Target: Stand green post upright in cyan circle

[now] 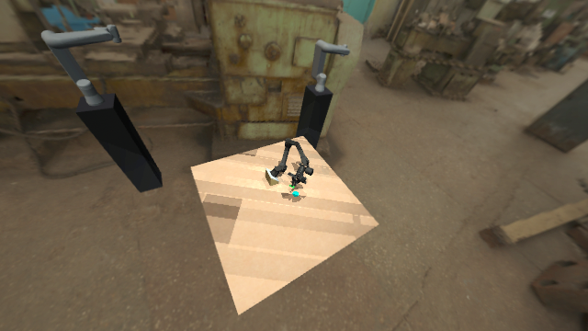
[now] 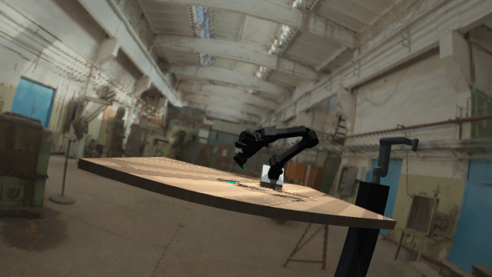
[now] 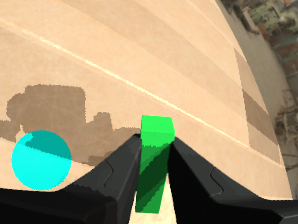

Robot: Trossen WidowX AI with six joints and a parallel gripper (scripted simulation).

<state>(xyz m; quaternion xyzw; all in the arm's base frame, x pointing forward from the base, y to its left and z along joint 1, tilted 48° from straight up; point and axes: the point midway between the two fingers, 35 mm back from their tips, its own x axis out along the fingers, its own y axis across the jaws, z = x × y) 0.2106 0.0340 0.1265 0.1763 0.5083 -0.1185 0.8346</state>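
Right now the cyan circle is 120 mm below my gripper tip, 40 mm to the left of it and 10 mm ahead of it. From my gripper tip the other things lie so: green post: 20 mm behind, 10 mm below.
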